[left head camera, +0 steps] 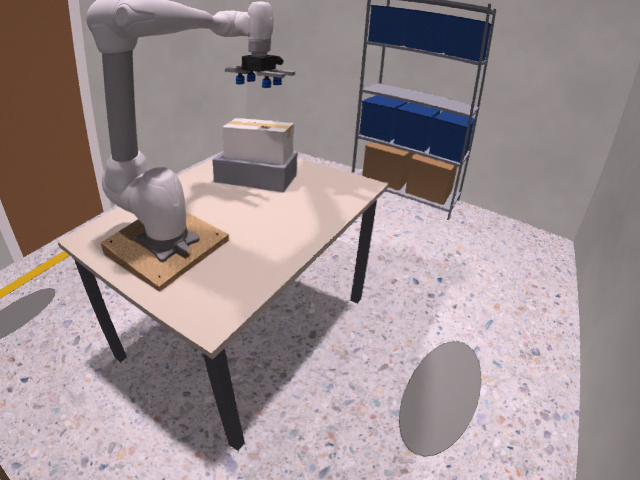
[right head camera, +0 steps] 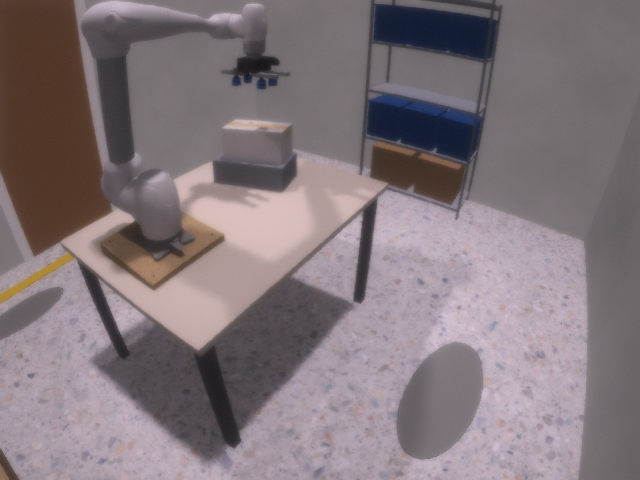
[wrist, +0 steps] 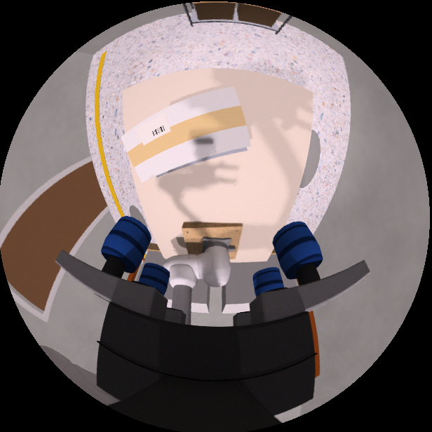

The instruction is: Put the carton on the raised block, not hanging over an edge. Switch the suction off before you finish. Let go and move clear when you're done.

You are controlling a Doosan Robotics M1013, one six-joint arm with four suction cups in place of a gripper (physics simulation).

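Places are measured from the arm's base along level axes (x ahead, y left, z up), in centimetres.
Where they show: hand, tool point: [left head camera: 258, 83] [right head camera: 254, 85]; arm's base, link origin: [left head camera: 167, 239] [right head camera: 163, 239].
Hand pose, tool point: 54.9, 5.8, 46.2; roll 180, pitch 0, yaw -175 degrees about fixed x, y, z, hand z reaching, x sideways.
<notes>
Things, the pixels of their top centre, and the offset from my tool point, as dx, dy, dz. Level surfaces: height alone.
- white carton, top centre: [left head camera: 258, 124] [right head camera: 256, 125] +10.1, +9.6, -22.5
- grey raised block, top centre: [left head camera: 255, 155] [right head camera: 254, 156] +8.7, +10.3, -38.0
- beige table, surface height: dz -50.0
A white carton [left head camera: 256, 142] [right head camera: 255, 143] [wrist: 190, 131] with a tan tape strip and a barcode label on top sits upright on the grey raised block [left head camera: 248, 173] [right head camera: 248, 174]. In both head camera views it stands within the block's near and right edges, with a strip of the block's top showing; its far side is hidden. In the wrist view a thin sliver of the block [wrist: 200, 160] shows along the carton's lower edge. My gripper [left head camera: 258, 80] [right head camera: 254, 81], with four blue suction cups, hangs well above the carton, apart from it, and holds nothing.
The block stands on the beige table [left head camera: 258, 227] [right head camera: 253, 227], near its far end. The arm's base is bolted to a wooden board [left head camera: 160, 276] [right head camera: 155, 273]. A metal shelf rack [left head camera: 361, 77] with blue bins and brown boxes stands behind the table, against the wall.
</notes>
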